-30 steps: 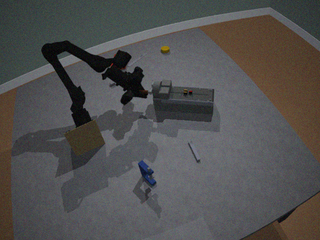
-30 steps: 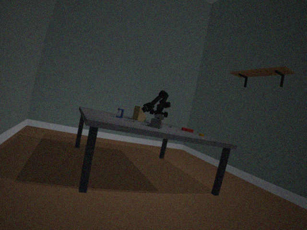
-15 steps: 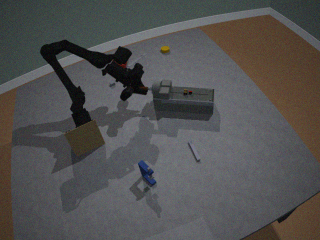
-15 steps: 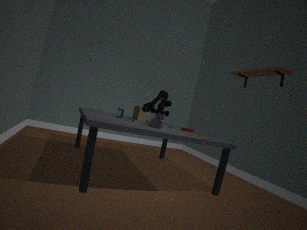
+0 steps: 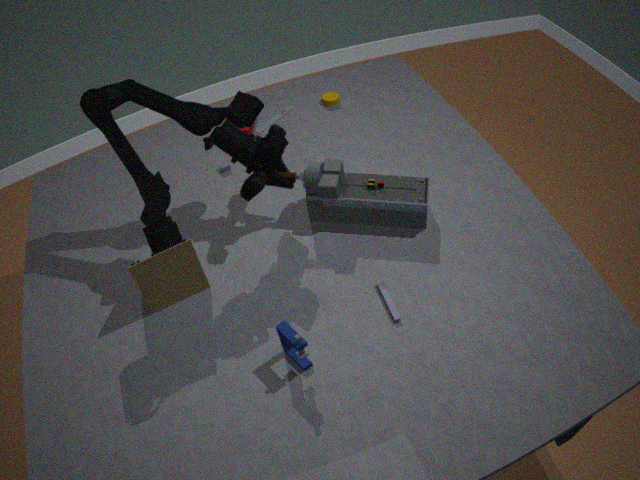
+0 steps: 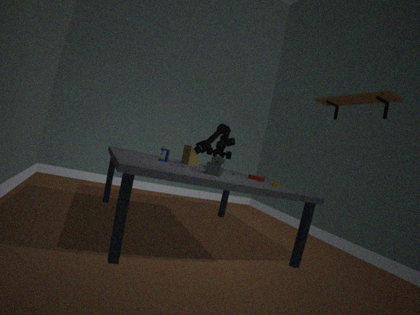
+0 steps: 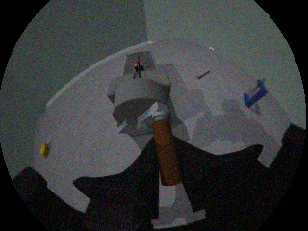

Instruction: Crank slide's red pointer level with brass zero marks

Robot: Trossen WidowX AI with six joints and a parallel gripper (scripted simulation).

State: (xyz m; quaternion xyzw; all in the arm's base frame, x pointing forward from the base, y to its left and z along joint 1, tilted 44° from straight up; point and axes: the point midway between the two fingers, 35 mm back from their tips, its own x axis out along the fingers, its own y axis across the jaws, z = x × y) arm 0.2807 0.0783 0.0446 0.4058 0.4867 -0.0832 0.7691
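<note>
My gripper tip is now 3 cm below the brown crank handle, 1 cm to the right of it and 1 cm past it. The rest, counted from my gripper tip: grey bar 31 cm to the right, 8 cm below, 8 cm ahead; red pointer 17 cm ahead, 8 cm to the right; small grey block 24 cm to the left, 12 cm behind, 8 cm below.
</note>
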